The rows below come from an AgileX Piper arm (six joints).
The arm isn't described. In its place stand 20 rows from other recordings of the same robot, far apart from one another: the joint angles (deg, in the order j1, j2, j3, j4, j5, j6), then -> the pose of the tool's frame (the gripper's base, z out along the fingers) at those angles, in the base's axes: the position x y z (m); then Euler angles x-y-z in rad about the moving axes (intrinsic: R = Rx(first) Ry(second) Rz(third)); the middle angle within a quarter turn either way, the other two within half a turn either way.
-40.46, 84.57, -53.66, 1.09, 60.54, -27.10 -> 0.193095 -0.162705 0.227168 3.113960 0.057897 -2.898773
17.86, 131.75, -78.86, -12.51, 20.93, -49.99 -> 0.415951 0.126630 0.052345 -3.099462 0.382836 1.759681
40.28, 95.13, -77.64, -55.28, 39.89, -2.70 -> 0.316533 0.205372 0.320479 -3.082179 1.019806 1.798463
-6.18, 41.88, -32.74, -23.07, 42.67, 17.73 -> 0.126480 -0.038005 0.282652 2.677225 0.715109 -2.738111
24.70, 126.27, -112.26, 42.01, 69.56, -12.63 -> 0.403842 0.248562 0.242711 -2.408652 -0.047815 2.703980
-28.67, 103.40, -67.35, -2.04, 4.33, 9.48 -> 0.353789 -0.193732 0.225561 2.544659 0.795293 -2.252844
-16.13, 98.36, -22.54, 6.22, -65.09, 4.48 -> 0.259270 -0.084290 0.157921 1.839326 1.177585 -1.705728
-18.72, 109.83, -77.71, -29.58, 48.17, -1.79 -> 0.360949 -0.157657 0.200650 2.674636 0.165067 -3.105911
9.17, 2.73, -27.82, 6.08, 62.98, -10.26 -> 0.000494 0.008777 0.270722 -2.743504 0.946599 2.593364
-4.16, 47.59, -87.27, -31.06, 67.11, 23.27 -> 0.073223 -0.048693 0.523308 2.064668 0.918653 -1.962093
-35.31, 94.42, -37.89, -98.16, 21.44, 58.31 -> 0.217493 -0.194400 0.155548 2.388117 0.301033 -2.969161
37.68, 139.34, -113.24, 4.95, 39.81, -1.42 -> 0.412869 0.325223 0.128615 -2.768297 0.359335 2.442634
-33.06, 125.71, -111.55, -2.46, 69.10, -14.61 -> 0.388365 -0.257140 0.222516 2.994795 0.149272 -2.819779
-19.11, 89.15, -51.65, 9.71, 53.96, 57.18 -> 0.253408 -0.074666 0.199805 -3.034116 0.109030 -1.720317
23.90, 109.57, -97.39, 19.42, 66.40, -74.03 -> 0.362533 0.190979 0.284026 -2.730420 0.141374 1.494572
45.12, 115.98, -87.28, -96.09, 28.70, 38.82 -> 0.363709 0.303653 0.251432 -2.463092 1.166888 1.231916
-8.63, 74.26, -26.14, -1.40, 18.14, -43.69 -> 0.199968 -0.031050 0.170141 3.050971 0.494122 2.531279
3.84, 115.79, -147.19, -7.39, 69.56, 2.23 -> 0.421971 0.017331 0.477745 3.022876 0.994885 -3.084795
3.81, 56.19, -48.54, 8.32, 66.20, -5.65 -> 0.158161 0.022608 0.305486 -2.974058 0.359282 2.979847
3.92, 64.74, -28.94, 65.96, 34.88, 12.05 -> 0.190611 0.060698 0.228914 -2.406223 0.580272 -2.379029
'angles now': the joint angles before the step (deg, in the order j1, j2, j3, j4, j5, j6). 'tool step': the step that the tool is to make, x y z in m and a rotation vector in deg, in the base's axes. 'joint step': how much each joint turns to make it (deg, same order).
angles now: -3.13, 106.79, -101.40, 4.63, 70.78, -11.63
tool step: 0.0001, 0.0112, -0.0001, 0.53, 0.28, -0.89
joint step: 1.69, 0.00, 0.00, -0.36, 0.10, 2.74
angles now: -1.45, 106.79, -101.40, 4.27, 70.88, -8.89
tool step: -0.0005, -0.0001, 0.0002, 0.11, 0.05, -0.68
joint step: 0.01, -0.11, 0.11, -0.13, 0.00, 0.73
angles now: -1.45, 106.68, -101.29, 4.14, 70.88, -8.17
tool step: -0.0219, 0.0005, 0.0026, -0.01, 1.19, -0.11
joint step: 0.01, -4.45, 5.64, -0.08, 0.00, 0.13
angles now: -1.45, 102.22, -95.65, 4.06, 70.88, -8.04
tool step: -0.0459, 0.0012, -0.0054, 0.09, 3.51, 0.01
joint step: 0.01, -8.57, 12.09, 0.00, 0.00, 0.00
